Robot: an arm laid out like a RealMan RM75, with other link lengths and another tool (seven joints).
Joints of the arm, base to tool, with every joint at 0 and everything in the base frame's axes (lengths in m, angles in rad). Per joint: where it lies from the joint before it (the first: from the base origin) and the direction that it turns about. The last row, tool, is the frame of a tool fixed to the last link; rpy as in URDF.
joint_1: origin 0.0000 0.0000 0.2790 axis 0 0 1
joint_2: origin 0.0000 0.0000 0.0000 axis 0 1 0
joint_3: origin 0.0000 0.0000 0.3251 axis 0 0 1
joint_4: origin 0.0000 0.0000 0.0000 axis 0 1 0
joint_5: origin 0.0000 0.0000 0.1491 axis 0 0 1
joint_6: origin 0.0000 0.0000 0.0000 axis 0 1 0
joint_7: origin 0.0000 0.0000 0.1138 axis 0 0 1
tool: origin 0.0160 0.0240 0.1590 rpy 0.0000 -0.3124 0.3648
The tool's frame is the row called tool.
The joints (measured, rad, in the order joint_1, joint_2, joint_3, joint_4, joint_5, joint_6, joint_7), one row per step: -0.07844, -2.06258, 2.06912, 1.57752, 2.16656, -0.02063, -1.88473; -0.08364, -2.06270, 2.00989, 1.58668, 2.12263, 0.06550, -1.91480; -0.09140, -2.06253, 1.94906, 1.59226, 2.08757, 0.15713, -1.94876; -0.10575, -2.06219, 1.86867, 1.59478, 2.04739, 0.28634, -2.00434; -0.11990, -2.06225, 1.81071, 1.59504, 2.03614, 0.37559, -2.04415; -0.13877, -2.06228, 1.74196, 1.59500, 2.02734, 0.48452, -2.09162; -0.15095, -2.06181, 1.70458, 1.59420, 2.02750, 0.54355, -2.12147; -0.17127, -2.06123, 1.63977, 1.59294, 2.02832, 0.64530, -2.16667; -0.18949, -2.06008, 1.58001, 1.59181, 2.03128, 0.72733, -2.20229; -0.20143, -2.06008, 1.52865, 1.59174, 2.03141, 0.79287, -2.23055; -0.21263, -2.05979, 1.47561, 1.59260, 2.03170, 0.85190, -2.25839; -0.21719, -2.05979, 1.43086, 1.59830, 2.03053, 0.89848, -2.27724; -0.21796, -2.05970, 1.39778, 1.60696, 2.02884, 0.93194, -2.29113; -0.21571, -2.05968, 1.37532, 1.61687, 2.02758, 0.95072, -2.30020; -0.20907, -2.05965, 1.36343, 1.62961, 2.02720, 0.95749, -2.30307; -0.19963, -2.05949, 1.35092, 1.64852, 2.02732, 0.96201, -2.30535
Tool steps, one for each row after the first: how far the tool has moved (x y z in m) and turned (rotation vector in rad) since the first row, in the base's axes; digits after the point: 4 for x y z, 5 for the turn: -0.0061, 0.0040, 0.0015, -0.04743, -0.04443, 0.04751; -0.0119, 0.0069, 0.0018, -0.09827, -0.08396, 0.09116; -0.0182, 0.0087, 0.0005, -0.17582, -0.13905, 0.14826; -0.0221, 0.0103, 0.0002, -0.22309, -0.16496, 0.18216; -0.0261, 0.0113, -0.0005, -0.28071, -0.19184, 0.22106; -0.0285, 0.0119, -0.0007, -0.31138, -0.20497, 0.24357; -0.0327, 0.0123, -0.0007, -0.36185, -0.22333, 0.28154; -0.0368, 0.0140, 0.0020, -0.39467, -0.23817, 0.31421; -0.0404, 0.0151, 0.0053, -0.41820, -0.25576, 0.34324; -0.0440, 0.0172, 0.0107, -0.43359, -0.27676, 0.37168; -0.0470, 0.0181, 0.0166, -0.44089, -0.29452, 0.39230; -0.0488, 0.0183, 0.0218, -0.44364, -0.30867, 0.40546; -0.0499, 0.0186, 0.0267, -0.43987, -0.31938, 0.41245; -0.0506, 0.0183, 0.0310, -0.43076, -0.32400, 0.41315; -0.0510, 0.0179, 0.0369, -0.41581, -0.32776, 0.41069
